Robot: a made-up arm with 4 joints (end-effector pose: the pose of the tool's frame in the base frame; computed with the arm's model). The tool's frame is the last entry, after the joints. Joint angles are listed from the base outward.
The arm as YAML. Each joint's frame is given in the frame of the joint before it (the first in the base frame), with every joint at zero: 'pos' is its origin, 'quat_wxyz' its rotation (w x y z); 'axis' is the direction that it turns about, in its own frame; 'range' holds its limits. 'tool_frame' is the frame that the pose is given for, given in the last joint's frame.
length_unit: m
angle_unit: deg
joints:
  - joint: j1
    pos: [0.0, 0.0, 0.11]
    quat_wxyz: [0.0, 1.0, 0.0, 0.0]
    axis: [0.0, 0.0, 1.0]
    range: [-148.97, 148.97]
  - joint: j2
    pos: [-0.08, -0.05, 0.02]
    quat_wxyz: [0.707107, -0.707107, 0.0, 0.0]
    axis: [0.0, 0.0, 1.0]
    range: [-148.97, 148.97]
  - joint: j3
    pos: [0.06, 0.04, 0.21]
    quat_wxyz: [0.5, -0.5, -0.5, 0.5]
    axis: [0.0, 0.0, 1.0]
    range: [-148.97, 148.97]
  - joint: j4
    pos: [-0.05, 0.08, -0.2]
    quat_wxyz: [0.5, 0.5, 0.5, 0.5]
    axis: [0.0, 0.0, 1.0]
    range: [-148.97, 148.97]
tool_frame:
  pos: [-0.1, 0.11, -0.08]
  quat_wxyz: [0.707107, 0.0, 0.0, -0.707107]
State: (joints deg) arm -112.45 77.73 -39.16 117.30
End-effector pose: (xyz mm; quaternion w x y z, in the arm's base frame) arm 33.9 64.8 471.0 0.4994 -0.2357 0.6017 -0.5771
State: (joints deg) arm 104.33 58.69 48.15 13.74
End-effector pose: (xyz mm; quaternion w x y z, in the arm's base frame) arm -282.8 47.1 233.6 0.4178 -0.5666 0.0747 -0.7063
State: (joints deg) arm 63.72 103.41 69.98 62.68
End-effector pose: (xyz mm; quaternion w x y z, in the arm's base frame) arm -362.4 47.4 367.4 0.5036 -0.7341 0.0273 -0.4546
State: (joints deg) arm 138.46 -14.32 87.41 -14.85
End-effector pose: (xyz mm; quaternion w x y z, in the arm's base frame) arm -229.0 183.6 80.2 0.2494 -0.2445 0.6468 -0.6780
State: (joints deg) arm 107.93 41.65 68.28 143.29
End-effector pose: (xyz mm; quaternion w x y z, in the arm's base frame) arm -322.7 -198.8 289.5 0.7977 0.0662 0.5978 0.0448
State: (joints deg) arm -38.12 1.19 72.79 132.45
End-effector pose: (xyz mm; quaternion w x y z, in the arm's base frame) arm 422.3 -4.9 36.7 0.0723 -0.4095 0.4294 0.8017
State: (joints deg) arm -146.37 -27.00 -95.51 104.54
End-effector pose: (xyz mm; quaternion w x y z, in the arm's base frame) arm -221.0 183.6 -39.0 0.2384 -0.6164 -0.4036 -0.6328
